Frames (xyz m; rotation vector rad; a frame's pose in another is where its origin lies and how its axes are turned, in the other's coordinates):
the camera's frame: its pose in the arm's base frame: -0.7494 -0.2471 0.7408 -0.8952 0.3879 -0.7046
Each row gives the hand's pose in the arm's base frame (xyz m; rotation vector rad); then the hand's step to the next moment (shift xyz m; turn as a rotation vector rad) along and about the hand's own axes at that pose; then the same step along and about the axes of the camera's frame.
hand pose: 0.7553 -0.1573 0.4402 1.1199 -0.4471 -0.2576
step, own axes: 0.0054 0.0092 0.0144 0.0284 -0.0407 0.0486
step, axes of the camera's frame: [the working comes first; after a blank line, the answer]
step, axes of the arm's base frame: -0.0022 -0.0100 0.0147 0.0032 -0.0681 -0.0133

0.0051 -0.0171 0.0015 0.0503 -0.0169 -0.0449
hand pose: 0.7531 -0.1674 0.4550 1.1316 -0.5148 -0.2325
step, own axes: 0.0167 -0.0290 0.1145 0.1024 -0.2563 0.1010
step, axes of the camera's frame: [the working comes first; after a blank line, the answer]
step, axes of the arm's base frame: -0.0409 -0.1110 0.0155 0.0576 -0.2318 -0.1713

0.0481 -0.0760 -0.0784 0.2071 0.0636 -0.1986
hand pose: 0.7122 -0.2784 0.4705 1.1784 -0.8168 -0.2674
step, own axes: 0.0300 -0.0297 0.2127 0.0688 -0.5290 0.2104
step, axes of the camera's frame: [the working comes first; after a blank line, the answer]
step, axes of the arm's base frame: -0.1191 -0.1805 0.0164 0.0190 -0.3965 -0.4138

0.0410 -0.1370 -0.1630 0.3001 0.1760 -0.4558
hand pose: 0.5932 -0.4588 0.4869 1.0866 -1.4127 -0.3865
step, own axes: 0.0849 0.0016 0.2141 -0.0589 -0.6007 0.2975
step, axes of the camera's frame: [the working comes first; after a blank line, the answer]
step, axes of the arm's base frame: -0.1785 -0.1452 0.0100 -0.0581 -0.3648 -0.5624

-0.0260 -0.1401 -0.1810 0.2261 0.2803 -0.5684
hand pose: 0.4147 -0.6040 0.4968 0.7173 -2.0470 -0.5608
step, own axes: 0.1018 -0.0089 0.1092 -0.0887 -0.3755 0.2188
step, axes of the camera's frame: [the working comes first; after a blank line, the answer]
step, axes of the arm's base frame: -0.1362 -0.0617 -0.0025 -0.0405 -0.1894 -0.3991

-0.0540 -0.0777 -0.1158 0.1123 0.2288 -0.3630
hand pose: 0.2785 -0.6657 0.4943 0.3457 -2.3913 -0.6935
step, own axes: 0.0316 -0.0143 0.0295 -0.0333 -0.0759 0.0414
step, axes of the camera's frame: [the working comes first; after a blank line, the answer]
step, axes of the arm's base frame: -0.0419 -0.0128 -0.0123 0.0055 -0.0333 -0.0863

-0.0207 -0.0119 -0.0388 0.0291 0.0583 -0.0658
